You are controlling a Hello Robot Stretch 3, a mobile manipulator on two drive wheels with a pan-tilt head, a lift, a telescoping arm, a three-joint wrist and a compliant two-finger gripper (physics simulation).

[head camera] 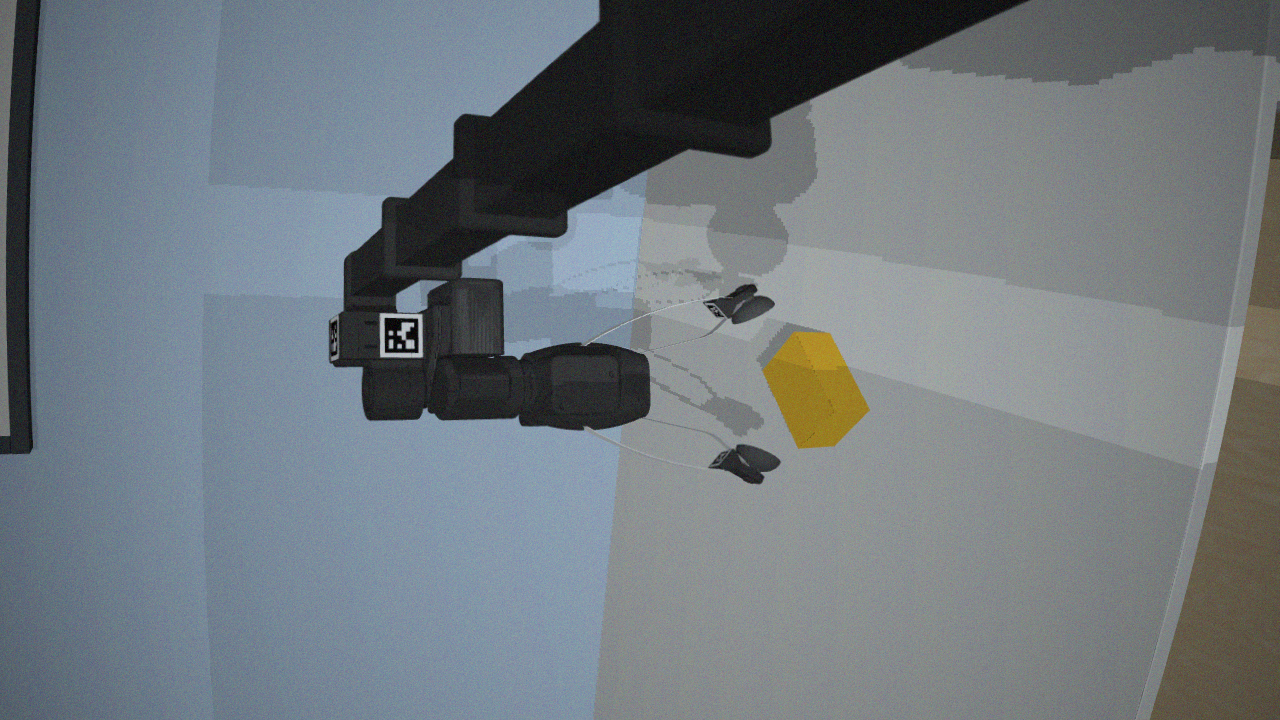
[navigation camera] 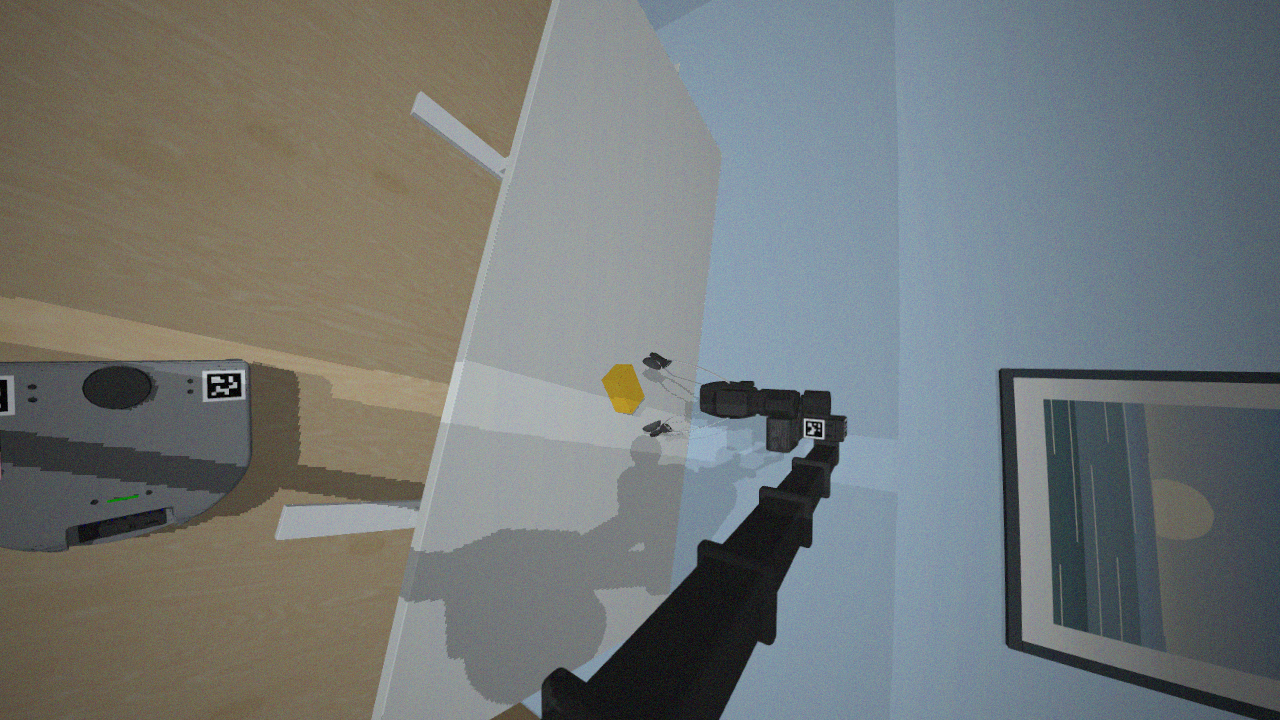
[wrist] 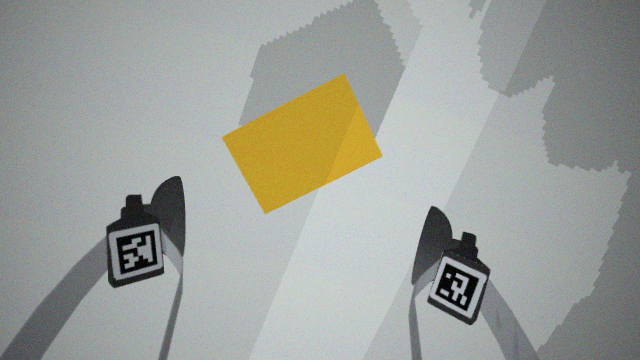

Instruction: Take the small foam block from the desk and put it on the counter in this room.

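Seen in the pictures: gripper, fingertip midpoint: (head camera: 772, 383) (navigation camera: 644, 394); robot's base at its link origin: (navigation camera: 119, 385).
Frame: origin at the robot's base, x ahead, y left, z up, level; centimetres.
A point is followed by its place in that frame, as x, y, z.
Observation:
The small foam block (head camera: 814, 391) {-1.4, -64.7, 76.6} (navigation camera: 622, 388) {-1.2, -63.8, 76.6} (wrist: 302, 144) is a yellow-orange box lying on the white-grey desk (head camera: 895, 608) {18.3, -59.7, 72.1} (navigation camera: 581, 205) {35.9, -56.2, 72.1} (wrist: 75, 75). It is turned at an angle to the fingers. My gripper (head camera: 747, 385) {-2.1, -64.1, 81.9} (navigation camera: 657, 394) {-2.1, -64.1, 81.9} (wrist: 303, 219) {-2.1, -64.1, 81.9} is open and empty, its two fingertips wide apart. It is above the desk. In the wrist view the block shows ahead of the fingertips, between their lines and a little left of the middle, apart from both. The counter does not show in these views.
The black telescoping arm (head camera: 617, 98) {-8.5, -25.1, 117.9} (navigation camera: 689, 617) {-8.2, -18.7, 115.2} reaches over the desk. A blue wall (head camera: 402, 555) {17.4, -115.9, 101.1} (navigation camera: 805, 223) {46.1, -123.5, 101.7} stands behind it, with a framed picture (navigation camera: 1109, 519) {-24.2, -102.4, 158.8}. My grey base (navigation camera: 179, 438) {-9.6, -6.9, 16.0} stands on the wooden floor (navigation camera: 268, 223) {37.8, -22.6, 0.0} beside the desk's long edge.

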